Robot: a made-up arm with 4 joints. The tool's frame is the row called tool. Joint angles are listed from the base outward. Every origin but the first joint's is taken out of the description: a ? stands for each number. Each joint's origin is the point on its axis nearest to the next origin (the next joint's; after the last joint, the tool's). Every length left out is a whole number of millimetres.
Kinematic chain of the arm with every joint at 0, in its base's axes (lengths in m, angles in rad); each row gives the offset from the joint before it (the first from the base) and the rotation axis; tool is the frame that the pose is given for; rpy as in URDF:
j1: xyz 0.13 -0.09 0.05 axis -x
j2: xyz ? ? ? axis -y
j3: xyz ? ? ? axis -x
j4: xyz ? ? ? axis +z
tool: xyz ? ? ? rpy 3.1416 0 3.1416
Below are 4 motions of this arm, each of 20 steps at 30 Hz.
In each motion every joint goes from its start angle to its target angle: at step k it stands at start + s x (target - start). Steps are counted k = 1, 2, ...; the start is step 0. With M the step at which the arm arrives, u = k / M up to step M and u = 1 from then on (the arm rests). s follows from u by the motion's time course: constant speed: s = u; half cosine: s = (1 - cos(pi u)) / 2; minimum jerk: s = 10 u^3 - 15 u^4 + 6 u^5.
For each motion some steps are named. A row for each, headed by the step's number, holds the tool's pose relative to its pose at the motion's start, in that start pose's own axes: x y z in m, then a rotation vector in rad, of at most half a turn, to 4 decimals.
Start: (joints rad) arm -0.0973 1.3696 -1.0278 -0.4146
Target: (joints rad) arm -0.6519 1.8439 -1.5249 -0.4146
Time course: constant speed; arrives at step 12
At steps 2, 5, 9, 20:
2: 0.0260 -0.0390 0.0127 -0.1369 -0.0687 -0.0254
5: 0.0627 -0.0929 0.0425 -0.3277 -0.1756 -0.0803
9: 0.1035 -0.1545 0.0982 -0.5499 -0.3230 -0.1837
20: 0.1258 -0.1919 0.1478 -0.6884 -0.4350 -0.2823

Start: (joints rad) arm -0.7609 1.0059 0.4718 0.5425
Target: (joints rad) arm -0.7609 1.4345 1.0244 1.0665
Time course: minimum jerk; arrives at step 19
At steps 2, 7, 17, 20:
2: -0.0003 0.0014 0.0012 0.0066 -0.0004 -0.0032
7: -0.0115 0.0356 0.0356 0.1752 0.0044 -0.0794
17: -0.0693 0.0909 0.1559 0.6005 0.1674 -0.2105
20: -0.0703 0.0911 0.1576 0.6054 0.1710 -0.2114

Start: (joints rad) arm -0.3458 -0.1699 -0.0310 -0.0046
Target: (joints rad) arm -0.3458 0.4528 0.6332 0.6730
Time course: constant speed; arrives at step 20
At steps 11, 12, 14, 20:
11: 0.0276 0.0651 0.1051 0.4190 -0.2705 -0.3129
12: 0.0274 0.0701 0.1163 0.4614 -0.2871 -0.3336
14: 0.0255 0.0793 0.1392 0.5476 -0.3156 -0.3705
20: 0.0063 0.1009 0.2092 0.8113 -0.3640 -0.4449

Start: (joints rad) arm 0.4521 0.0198 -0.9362 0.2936
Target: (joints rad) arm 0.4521 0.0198 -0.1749 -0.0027
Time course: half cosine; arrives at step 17
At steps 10, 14, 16, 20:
10: -0.0093 0.0422 0.0564 0.4759 0.0961 0.1850
14: -0.0103 0.0532 0.0859 0.6978 0.1101 0.2627
16: -0.0102 0.0549 0.0928 0.7493 0.1107 0.2797
20: -0.0102 0.0551 0.0937 0.7559 0.1107 0.2818

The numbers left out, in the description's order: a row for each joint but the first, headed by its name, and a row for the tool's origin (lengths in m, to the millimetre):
j2: 0 -0.22 0.09
j3: -0.22 0 0.03
j4: 0 0.11 0.14
tool: 0.06 -0.03 0

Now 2 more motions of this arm.
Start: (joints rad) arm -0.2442 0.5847 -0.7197 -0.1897
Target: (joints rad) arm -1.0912 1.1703 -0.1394 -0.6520
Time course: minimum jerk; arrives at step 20
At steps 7, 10, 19, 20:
7: 0.0465 -0.0545 0.0491 -0.0656 -0.1718 0.1216
10: 0.0943 -0.0926 0.1231 -0.1480 -0.3687 0.3092
19: 0.1508 -0.0870 0.2875 -0.3228 -0.7115 0.8040
20: 0.1509 -0.0868 0.2879 -0.3233 -0.7123 0.8054

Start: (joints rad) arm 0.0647 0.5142 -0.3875 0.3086
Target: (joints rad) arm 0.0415 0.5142 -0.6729 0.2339
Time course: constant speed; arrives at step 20
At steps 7, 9, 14, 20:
7: 0.0065 -0.0169 -0.0083 -0.1018 -0.0328 0.0297
9: 0.0085 -0.0219 -0.0103 -0.1311 -0.0417 0.0382
14: 0.0135 -0.0346 -0.0146 -0.2044 -0.0632 0.0592
20: 0.0198 -0.0503 -0.0182 -0.2930 -0.0875 0.0840

